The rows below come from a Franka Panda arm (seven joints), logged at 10 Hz.
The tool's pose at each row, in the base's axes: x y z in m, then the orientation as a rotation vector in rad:
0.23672, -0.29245, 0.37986, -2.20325, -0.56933, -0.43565
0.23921, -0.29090, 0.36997, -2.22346, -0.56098, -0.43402
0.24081, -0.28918, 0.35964, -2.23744, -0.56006, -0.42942
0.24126, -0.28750, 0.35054, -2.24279, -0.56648, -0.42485
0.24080, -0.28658, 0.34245, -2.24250, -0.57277, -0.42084
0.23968, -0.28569, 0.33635, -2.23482, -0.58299, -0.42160
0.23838, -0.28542, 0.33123, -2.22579, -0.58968, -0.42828
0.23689, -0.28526, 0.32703, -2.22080, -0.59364, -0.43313
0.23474, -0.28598, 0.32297, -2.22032, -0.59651, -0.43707
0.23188, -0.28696, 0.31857, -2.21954, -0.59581, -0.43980
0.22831, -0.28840, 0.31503, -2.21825, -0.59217, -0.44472
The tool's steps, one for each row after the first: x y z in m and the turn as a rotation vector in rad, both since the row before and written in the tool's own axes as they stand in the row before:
-0.00227, 0.00656, 0.00763, -0.01822, -0.00407, 0.00766
-0.00310, 0.00615, 0.00805, -0.01171, -0.00680, 0.00291
-0.00344, 0.00474, 0.00718, -0.00384, -0.00678, -0.00286
-0.00391, 0.00408, 0.00588, 0.00126, -0.00472, -0.00325
-0.00353, 0.00255, 0.00450, 0.00662, -0.00077, -0.00807
-0.00341, 0.00224, 0.00336, 0.00619, 0.00474, -0.00756
-0.00320, 0.00164, 0.00264, 0.00304, 0.00329, -0.00476
-0.00394, 0.00171, 0.00179, -0.00085, 0.00172, -0.00340
-0.00477, 0.00166, 0.00172, -0.00009, 0.00227, -0.00045
-0.00508, 0.00102, 0.00073, -0.00021, 0.00489, 0.00091

